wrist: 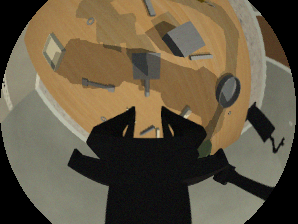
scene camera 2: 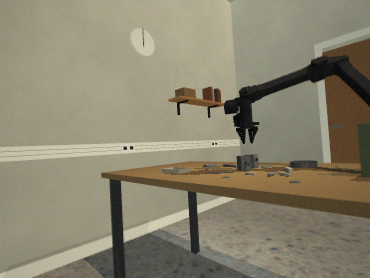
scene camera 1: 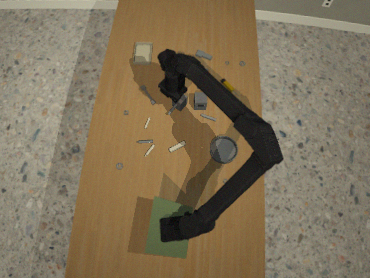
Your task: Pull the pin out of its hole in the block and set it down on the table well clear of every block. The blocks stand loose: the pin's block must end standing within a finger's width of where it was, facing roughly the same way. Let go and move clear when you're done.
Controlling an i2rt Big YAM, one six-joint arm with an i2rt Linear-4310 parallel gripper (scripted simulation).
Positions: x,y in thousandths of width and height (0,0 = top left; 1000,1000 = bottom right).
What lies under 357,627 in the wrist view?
My gripper.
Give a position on a grey block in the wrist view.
At 488,292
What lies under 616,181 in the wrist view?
A grey block.
